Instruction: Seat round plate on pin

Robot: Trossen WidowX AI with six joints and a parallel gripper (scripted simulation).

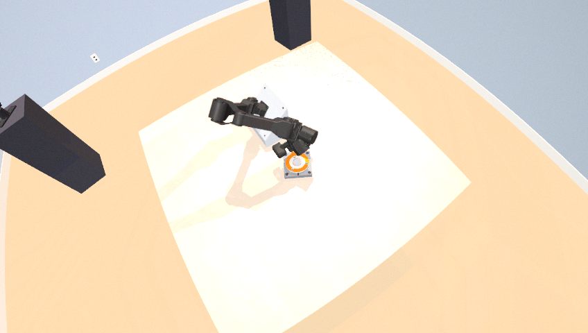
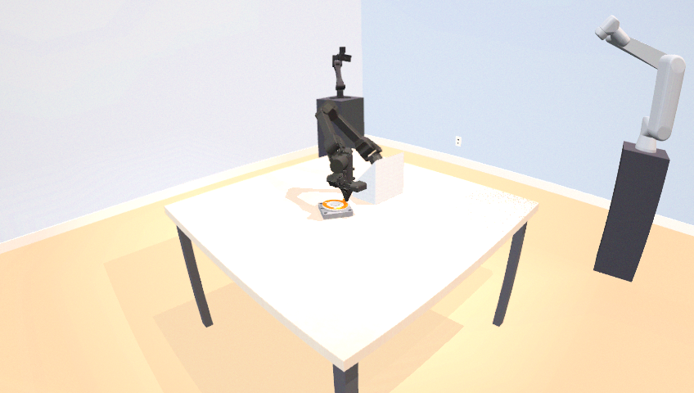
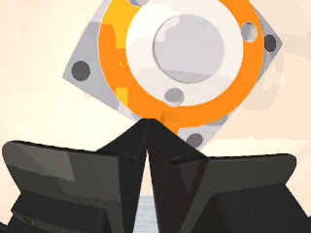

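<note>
My gripper tip is 5 cm short of the square grey base, 2 cm to the left of it and 2 cm above it.
</note>
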